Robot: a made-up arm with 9 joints. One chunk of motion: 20 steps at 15 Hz.
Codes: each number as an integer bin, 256 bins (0 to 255) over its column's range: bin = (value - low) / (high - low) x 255, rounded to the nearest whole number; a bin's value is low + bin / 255 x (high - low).
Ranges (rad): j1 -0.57..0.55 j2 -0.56..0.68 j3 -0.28..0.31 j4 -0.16..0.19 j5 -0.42..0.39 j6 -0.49..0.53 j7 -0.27..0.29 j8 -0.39..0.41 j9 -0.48..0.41
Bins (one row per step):
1: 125 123 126 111 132 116 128 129 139
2: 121 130 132 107 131 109 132 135 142
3: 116 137 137 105 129 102 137 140 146
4: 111 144 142 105 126 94 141 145 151
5: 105 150 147 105 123 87 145 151 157
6: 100 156 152 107 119 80 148 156 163
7: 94 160 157 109 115 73 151 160 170
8: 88 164 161 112 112 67 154 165 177
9: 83 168 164 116 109 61 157 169 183
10: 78 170 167 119 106 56 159 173 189
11: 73 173 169 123 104 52 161 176 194
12: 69 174 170 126 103 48 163 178 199
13: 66 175 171 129 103 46 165 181 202
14: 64 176 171 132 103 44 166 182 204
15: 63 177 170 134 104 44 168 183 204
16: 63 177 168 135 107 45 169 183 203
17: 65 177 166 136 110 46 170 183 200
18: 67 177 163 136 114 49 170 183 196
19: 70 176 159 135 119 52 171 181 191
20: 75 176 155 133 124 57 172 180 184
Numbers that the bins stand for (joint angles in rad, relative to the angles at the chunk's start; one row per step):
1: -0.0210 0.0381 0.0115 -0.0076 -0.0007 -0.0260 0.0111 0.0147 0.0051
2: -0.0385 0.0722 0.0254 -0.0131 -0.0039 -0.0540 0.0199 0.0335 0.0156
3: -0.0605 0.1062 0.0370 -0.0159 -0.0102 -0.0820 0.0309 0.0492 0.0296
4: -0.0825 0.1402 0.0485 -0.0159 -0.0198 -0.1140 0.0396 0.0649 0.0470
5: -0.1088 0.1694 0.0601 -0.0159 -0.0293 -0.1420 0.0484 0.0837 0.0680
6: -0.1308 0.1986 0.0717 -0.0131 -0.0420 -0.1700 0.0550 0.0994 0.0889
7: -0.1571 0.2180 0.0833 -0.0104 -0.0547 -0.1980 0.0616 0.1120 0.1133
8: -0.1835 0.2375 0.0925 -0.0063 -0.0642 -0.2220 0.0682 0.1276 0.1378
9: -0.2055 0.2569 0.0995 -0.0008 -0.0738 -0.2460 0.0748 0.1402 0.1587
10: -0.2274 0.2667 0.1064 0.0033 -0.0833 -0.2660 0.0792 0.1527 0.1796
11: -0.2494 0.2813 0.1110 0.0088 -0.0896 -0.2820 0.0836 0.1622 0.1971
12: -0.2669 0.2861 0.1133 0.0129 -0.0928 -0.2980 0.0880 0.1684 0.2145
13: -0.2801 0.2910 0.1156 0.0171 -0.0928 -0.3060 0.0924 0.1778 0.2250
14: -0.2889 0.2958 0.1156 0.0212 -0.0928 -0.3140 0.0945 0.1810 0.2320
15: -0.2933 0.3007 0.1133 0.0239 -0.0896 -0.3140 0.0989 0.1841 0.2320
16: -0.2933 0.3007 0.1087 0.0253 -0.0801 -0.3100 0.1011 0.1841 0.2285
17: -0.2845 0.3007 0.1041 0.0267 -0.0706 -0.3060 0.1033 0.1841 0.2180
18: -0.2757 0.3007 0.0971 0.0267 -0.0579 -0.2940 0.1033 0.1841 0.2041
19: -0.2625 0.2958 0.0879 0.0253 -0.0420 -0.2820 0.1055 0.1778 0.1866
20: -0.2406 0.2958 0.0786 0.0225 -0.0261 -0.2620 0.1077 0.1747 0.1622

